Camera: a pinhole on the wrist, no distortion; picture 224 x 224 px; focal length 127.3 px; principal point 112.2 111.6 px. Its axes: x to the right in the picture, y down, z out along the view. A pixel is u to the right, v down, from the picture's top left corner.
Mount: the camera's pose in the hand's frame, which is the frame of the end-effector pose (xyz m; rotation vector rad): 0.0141 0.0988 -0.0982 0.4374 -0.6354 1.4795
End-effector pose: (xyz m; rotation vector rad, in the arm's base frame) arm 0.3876 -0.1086 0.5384 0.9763 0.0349 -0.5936
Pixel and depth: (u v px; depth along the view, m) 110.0 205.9 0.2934
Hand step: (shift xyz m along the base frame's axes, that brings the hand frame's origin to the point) -0.2607 -0.0014 0.0660
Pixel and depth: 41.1 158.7 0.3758
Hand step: -0.2915 -0.0779 -0.1532
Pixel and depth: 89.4 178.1 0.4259
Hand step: -0.3579 -0.0935 -0.0026
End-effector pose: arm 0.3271 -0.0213 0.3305 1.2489 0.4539 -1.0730
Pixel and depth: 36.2 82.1 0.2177
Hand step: -0.0989 -0.0003 -0.1101
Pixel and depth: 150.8 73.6 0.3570
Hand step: -0.0734 -0.2600 -0.0043
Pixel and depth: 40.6 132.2 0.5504
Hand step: -0.5011 -0.0253 -0.1150
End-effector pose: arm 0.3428 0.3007 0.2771 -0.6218 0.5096 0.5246
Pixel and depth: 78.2 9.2 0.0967
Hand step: 0.0433 0.0121 -0.0745
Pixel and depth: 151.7 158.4 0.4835
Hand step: -0.0237 0.1043 0.4080
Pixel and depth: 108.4 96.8 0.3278
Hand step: 0.1216 0.0201 0.1469
